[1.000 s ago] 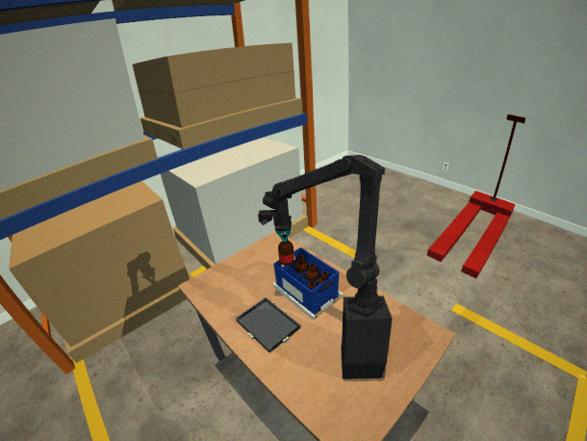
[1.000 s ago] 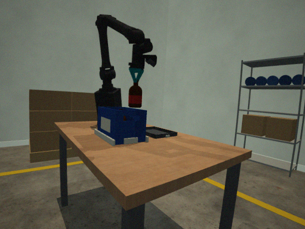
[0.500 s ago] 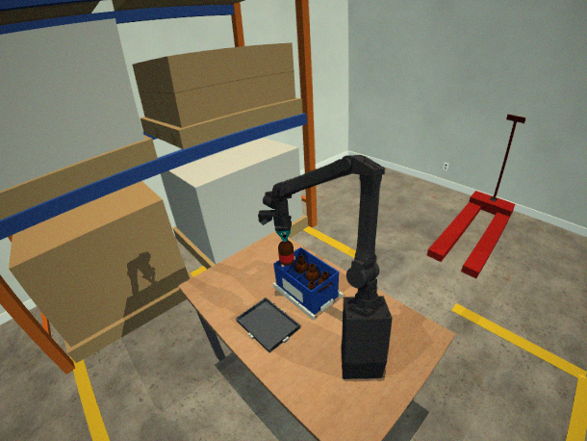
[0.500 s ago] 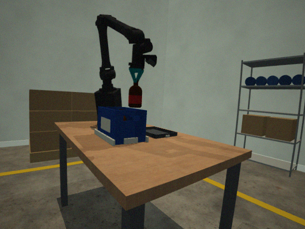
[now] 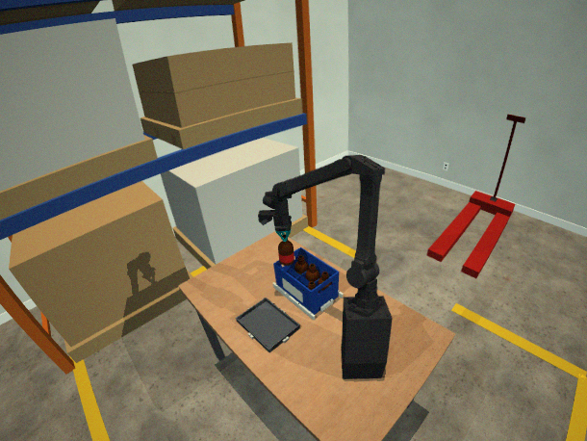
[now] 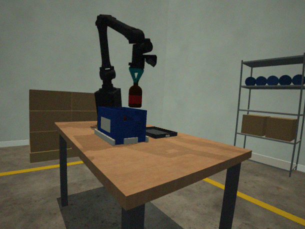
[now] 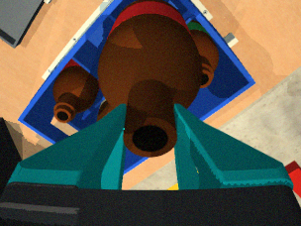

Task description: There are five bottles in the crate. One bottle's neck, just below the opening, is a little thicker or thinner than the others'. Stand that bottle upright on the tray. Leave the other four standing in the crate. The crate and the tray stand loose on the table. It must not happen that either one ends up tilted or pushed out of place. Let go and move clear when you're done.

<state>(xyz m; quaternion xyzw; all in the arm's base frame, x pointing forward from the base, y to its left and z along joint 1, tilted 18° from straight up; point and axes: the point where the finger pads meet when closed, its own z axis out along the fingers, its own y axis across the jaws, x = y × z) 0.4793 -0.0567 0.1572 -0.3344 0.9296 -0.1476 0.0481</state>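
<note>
The bottle lies 60 mm below my hand. Round my hand: crate (90 mm behind, 30 mm to the right, 250 mm below); dark tray (80 mm behind, 250 mm to the left, 320 mm below).
</note>
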